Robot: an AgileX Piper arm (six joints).
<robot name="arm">
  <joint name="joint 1" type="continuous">
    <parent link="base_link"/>
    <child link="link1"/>
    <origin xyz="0 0 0.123" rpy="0 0 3.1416"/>
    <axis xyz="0 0 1"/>
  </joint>
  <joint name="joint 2" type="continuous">
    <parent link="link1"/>
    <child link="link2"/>
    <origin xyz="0 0 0" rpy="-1.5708 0 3.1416"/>
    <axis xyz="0 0 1"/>
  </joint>
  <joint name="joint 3" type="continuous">
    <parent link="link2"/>
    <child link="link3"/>
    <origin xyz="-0.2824 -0.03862 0" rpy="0 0 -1.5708"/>
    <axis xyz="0 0 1"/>
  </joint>
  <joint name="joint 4" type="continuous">
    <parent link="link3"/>
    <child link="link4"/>
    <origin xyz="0.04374 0.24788 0" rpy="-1.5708 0 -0.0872"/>
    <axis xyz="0 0 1"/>
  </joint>
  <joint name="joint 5" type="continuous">
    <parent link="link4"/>
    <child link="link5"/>
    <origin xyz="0 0 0" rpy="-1.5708 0 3.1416"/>
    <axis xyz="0 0 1"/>
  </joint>
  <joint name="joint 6" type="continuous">
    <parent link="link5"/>
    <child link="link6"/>
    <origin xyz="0 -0.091 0" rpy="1.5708 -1.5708 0"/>
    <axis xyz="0 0 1"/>
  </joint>
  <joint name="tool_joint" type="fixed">
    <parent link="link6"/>
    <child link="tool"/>
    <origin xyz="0 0 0" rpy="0 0 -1.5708"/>
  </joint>
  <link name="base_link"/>
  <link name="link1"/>
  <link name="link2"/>
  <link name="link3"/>
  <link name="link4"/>
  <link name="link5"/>
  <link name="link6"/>
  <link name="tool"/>
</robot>
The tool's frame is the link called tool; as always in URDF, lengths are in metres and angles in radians. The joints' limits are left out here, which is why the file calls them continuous.
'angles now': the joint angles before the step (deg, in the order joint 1, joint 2, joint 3, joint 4, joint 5, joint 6). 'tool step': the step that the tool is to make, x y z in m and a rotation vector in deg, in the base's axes. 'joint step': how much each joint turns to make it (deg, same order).
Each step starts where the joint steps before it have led.
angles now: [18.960, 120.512, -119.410, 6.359, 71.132, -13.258]
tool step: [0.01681, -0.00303, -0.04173, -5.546, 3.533, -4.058]
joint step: [0.000, 5.258, -0.358, -5.552, 0.001, 4.183]
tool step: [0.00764, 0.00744, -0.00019, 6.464, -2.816, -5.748]
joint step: [-0.001, 0.592, -0.341, 3.179, -5.249, 5.831]
